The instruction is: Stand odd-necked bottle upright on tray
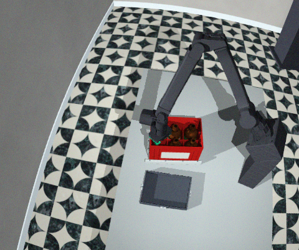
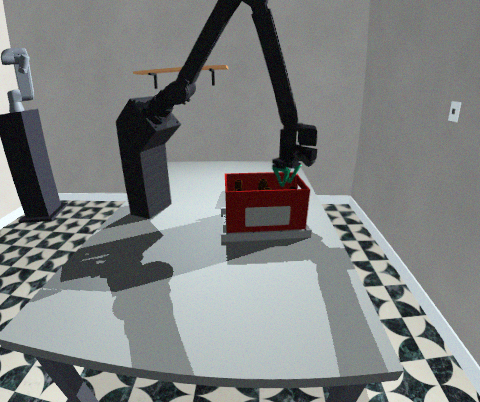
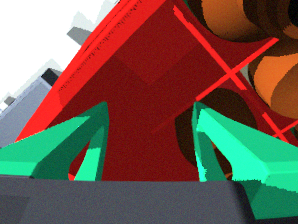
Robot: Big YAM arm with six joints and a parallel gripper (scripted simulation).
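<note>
Now: hand 90 mm past the crate, 70 mm above it and 40 mm to the left of it. From my hand the other things lie so: dark grey tray (230 mm to the left, 140 mm below, 30 mm behind); then glass bottle (90 mm behind, 80 mm to the right, 60 mm below).
</note>
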